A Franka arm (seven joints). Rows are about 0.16 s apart.
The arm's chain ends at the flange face. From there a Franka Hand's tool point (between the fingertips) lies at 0.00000 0.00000 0.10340 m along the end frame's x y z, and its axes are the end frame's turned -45 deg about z.
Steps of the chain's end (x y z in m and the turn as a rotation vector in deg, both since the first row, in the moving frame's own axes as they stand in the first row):
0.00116 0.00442 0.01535 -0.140 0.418 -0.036
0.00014 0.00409 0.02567 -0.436 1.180 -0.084
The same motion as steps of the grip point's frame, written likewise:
-0.00195 0.00466 0.01535 -0.395 0.197 -0.036
-0.00184 0.00505 0.02565 -1.143 0.526 -0.084

